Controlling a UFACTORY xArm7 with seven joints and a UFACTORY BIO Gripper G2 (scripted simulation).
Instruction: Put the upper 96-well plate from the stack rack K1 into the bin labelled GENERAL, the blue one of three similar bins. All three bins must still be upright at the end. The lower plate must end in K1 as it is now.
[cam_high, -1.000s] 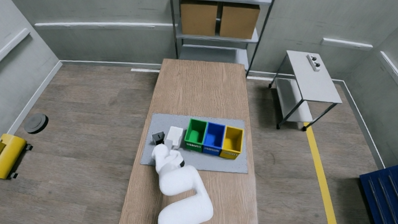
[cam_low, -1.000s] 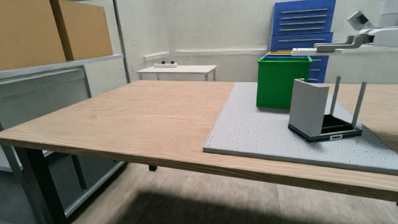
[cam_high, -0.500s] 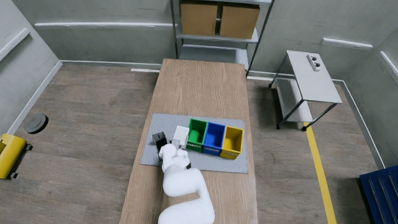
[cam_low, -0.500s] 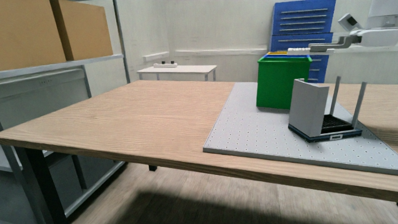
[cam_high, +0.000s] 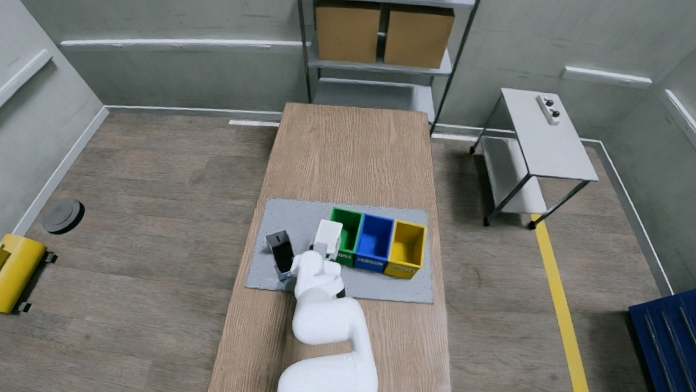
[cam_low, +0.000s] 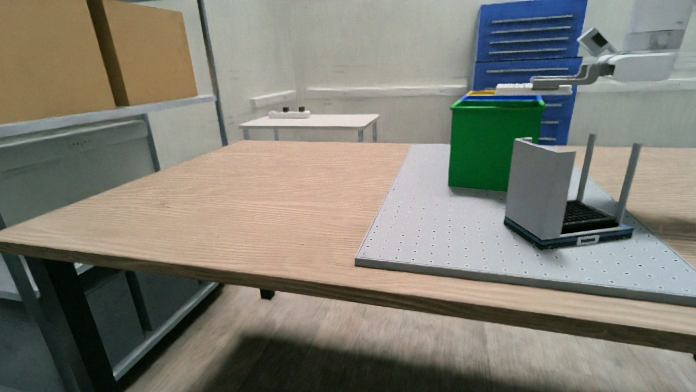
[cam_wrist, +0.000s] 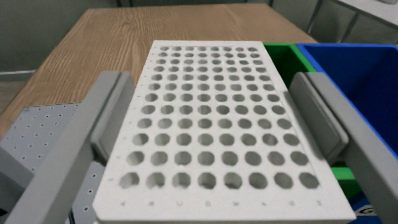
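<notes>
Right now the blue general bin is 80 mm ahead of my hand, 180 mm to the right of it and 130 mm below it. Also, from my hand: green bin 80 mm ahead, 50 mm to the right, 130 mm below; dark plate 40 mm behind, 190 mm to the left, 200 mm below; white 96-well plate 20 mm ahead, 10 mm below.
</notes>
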